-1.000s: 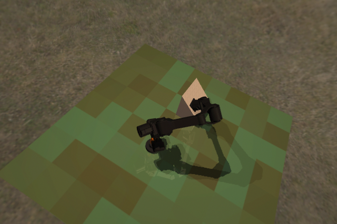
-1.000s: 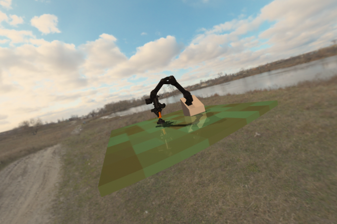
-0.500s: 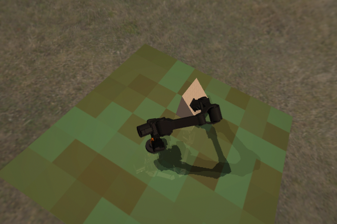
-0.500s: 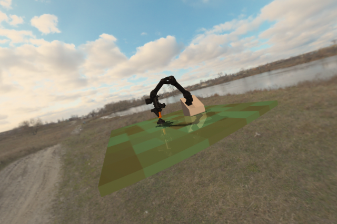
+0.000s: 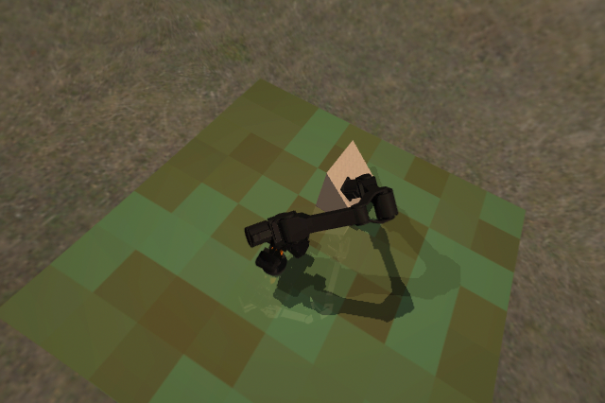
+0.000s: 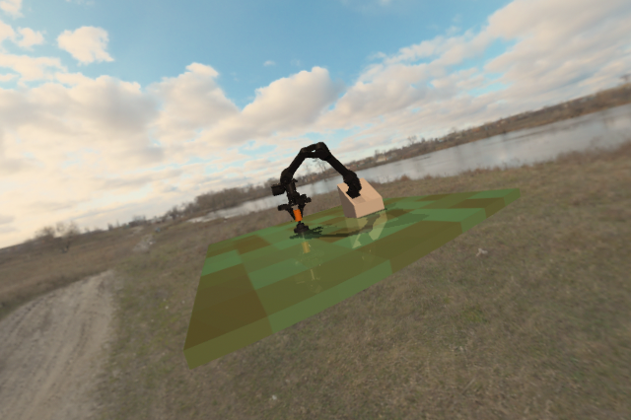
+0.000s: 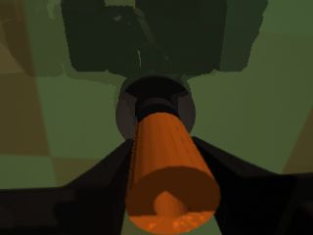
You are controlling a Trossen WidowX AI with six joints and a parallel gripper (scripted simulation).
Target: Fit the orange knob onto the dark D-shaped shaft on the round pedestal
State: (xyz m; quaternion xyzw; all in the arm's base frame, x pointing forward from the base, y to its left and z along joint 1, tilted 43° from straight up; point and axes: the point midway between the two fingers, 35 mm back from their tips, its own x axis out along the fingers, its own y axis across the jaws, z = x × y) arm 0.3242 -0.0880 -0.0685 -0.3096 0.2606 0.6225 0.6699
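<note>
Right now the orange knob is 20 mm above my gripper tip. From my gripper tip the other things lie so: dark round pedestal 40 mm below.
</note>
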